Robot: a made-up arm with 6 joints.
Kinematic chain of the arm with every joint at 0, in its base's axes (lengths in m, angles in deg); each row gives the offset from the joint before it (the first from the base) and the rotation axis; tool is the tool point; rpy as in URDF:
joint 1: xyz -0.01 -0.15 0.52 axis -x
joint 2: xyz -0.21 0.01 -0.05 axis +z
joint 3: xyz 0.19 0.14 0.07 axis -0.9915 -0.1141 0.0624
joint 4: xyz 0 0.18 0.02 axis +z
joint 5: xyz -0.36 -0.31 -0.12 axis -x
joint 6: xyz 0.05 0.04 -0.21 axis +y
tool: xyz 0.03 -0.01 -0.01 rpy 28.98 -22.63 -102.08
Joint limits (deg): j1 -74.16..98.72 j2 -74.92..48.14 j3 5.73..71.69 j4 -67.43..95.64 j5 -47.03..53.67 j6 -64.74..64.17
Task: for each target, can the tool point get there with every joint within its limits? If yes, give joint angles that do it. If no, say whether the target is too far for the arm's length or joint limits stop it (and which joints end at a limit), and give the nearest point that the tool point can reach.
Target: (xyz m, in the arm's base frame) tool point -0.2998 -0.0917 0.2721
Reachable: yes | joints -27.04 -21.30 11.90 5.25 13.64 -32.50
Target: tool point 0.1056 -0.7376 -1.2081
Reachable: no: too far | nearest point -0.0905 -0.3863 -0.1600 | short by 1.123 m
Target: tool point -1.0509 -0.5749 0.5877
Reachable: no: joint limits stop it (at a limit: joint 1, joint 3, joint 4, joint 6) | nearest point -0.7505 -0.4410 0.5626 | short by 0.330 m
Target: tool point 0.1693 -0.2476 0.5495
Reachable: yes | joints -39.00 27.85 65.57 56.41 1.43 26.74
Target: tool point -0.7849 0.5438 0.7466
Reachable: no: joint limits stop it (at a limit: joint 3, joint 4, joint 6) | nearest point -0.5948 0.3149 0.6718 | short by 0.307 m
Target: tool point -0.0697 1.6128 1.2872
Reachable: no: too far | nearest point -0.1724 0.4158 0.7662 | short by 1.310 m
